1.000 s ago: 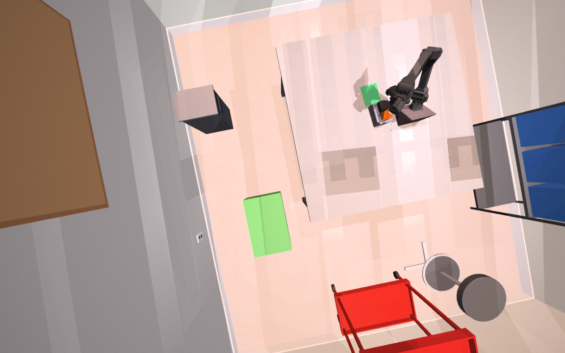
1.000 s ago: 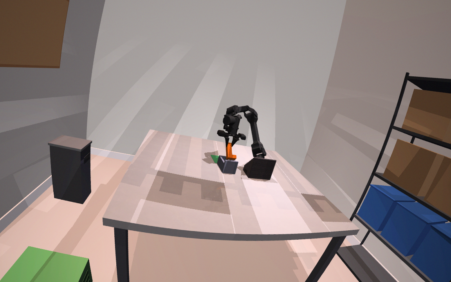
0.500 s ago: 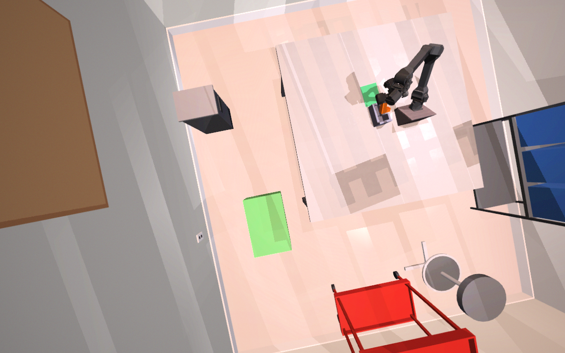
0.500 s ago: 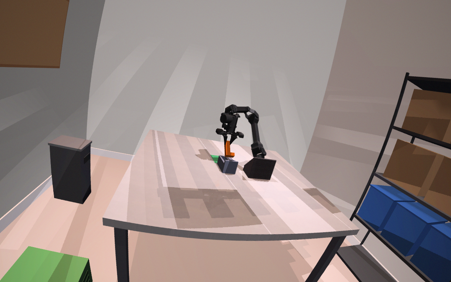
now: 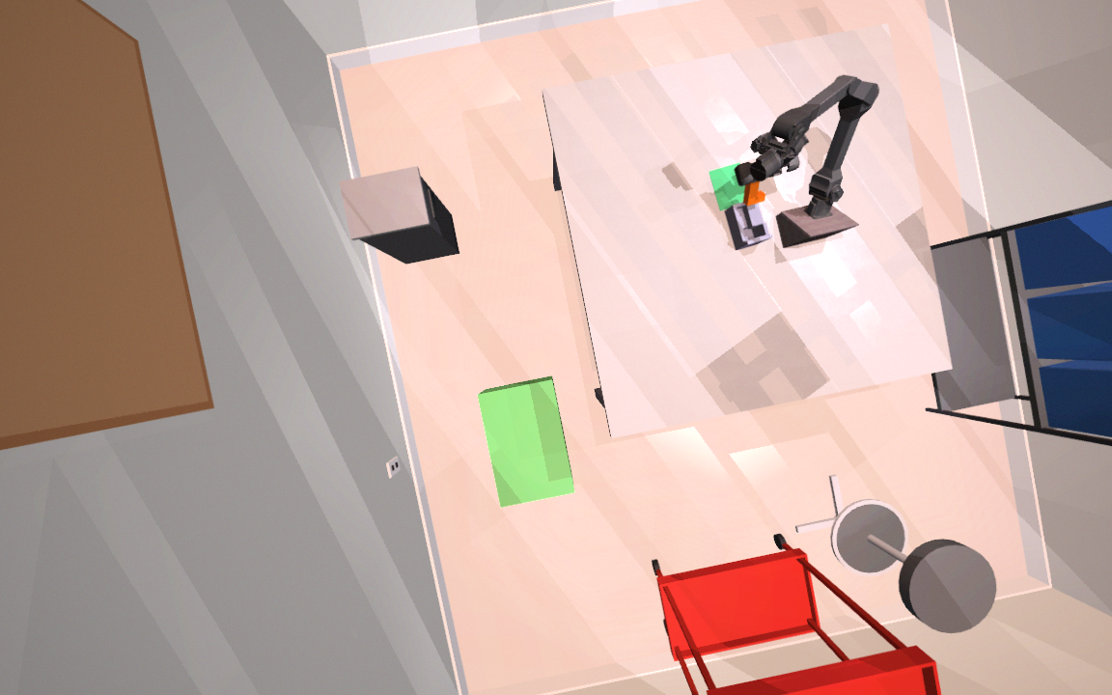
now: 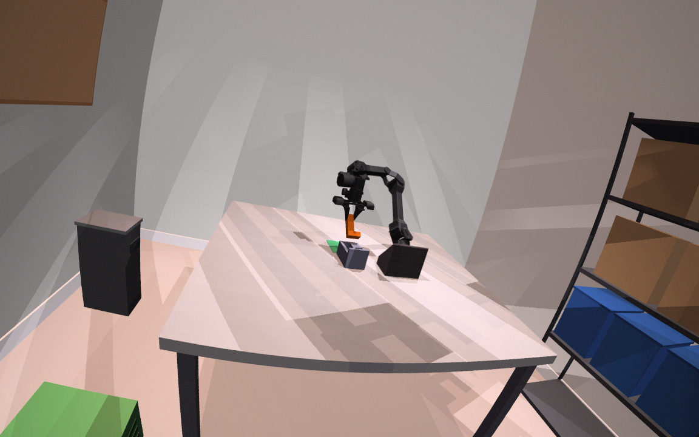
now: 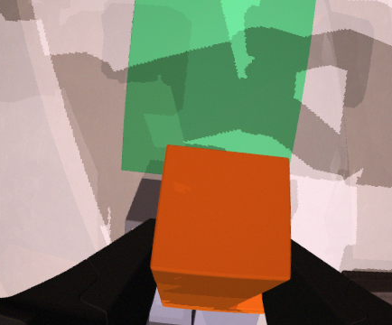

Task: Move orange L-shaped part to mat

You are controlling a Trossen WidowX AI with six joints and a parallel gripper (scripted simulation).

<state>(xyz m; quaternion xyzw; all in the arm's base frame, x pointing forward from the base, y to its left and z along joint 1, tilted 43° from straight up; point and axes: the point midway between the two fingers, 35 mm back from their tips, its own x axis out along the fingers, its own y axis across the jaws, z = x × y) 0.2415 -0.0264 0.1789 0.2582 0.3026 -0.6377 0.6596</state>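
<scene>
Right now my gripper tip is 40 mm to the left of the green mat and 160 mm above it. Also, from my gripper tip: orange L-shaped part: 20 mm behind, 30 mm to the left, 30 mm below; then tray: 10 mm behind, 120 mm to the left, 160 mm below.
</scene>
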